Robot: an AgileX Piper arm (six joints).
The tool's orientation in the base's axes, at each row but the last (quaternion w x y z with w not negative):
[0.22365, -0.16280, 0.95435, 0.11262]
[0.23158, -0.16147, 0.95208, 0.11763]
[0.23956, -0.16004, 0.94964, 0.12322]
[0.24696, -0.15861, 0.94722, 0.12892]
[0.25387, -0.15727, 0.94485, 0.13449]
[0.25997, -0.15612, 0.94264, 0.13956]
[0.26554, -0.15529, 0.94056, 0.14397]
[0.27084, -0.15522, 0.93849, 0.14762]
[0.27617, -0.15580, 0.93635, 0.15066]
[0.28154, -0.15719, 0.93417, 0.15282]
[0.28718, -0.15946, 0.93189, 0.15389]
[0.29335, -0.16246, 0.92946, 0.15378]
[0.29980, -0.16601, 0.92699, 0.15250]
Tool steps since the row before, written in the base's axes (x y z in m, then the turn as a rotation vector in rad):
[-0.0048, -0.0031, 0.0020, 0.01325, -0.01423, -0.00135]
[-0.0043, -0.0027, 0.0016, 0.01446, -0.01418, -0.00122]
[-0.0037, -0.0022, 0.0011, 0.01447, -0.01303, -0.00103]
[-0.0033, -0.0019, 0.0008, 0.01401, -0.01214, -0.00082]
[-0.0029, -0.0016, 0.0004, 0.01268, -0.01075, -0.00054]
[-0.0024, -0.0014, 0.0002, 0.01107, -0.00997, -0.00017]
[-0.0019, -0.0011, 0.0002, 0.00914, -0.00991, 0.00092]
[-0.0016, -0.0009, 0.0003, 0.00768, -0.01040, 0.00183]
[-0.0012, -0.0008, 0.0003, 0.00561, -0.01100, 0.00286]
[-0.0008, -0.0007, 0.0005, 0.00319, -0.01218, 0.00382]
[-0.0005, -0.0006, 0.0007, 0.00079, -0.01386, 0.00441]
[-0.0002, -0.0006, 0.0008, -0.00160, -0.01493, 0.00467]
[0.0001, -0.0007, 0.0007, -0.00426, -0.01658, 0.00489]
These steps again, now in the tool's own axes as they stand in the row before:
[0.0039, -0.0008, -0.0045, -0.00689, -0.01809, 0.00226]
[0.0035, -0.0007, -0.0039, -0.00798, -0.01846, 0.00265]
[0.0031, -0.0005, -0.0032, -0.00837, -0.01738, 0.00285]
[0.0028, -0.0004, -0.0027, -0.00830, -0.01636, 0.00276]
[0.0025, -0.0003, -0.0021, -0.00768, -0.01456, 0.00241]
[0.0022, -0.0004, -0.0017, -0.00673, -0.01319, 0.00165]
[0.0017, -0.0003, -0.0014, -0.00577, -0.01222, -0.00010]
[0.0013, -0.0002, -0.0013, -0.00500, -0.01194, -0.00169]
[0.0010, -0.0002, -0.0011, -0.00380, -0.01151, -0.00371]
[0.0005, -0.0002, -0.0010, -0.00219, -0.01147, -0.00607]
[0.0001, -0.0002, -0.0010, -0.00030, -0.01194, -0.00833]
[-0.0002, -0.0003, -0.0010, 0.00162, -0.01192, -0.01013]
[-0.0003, -0.0005, -0.0008, 0.00388, -0.01230, -0.01227]

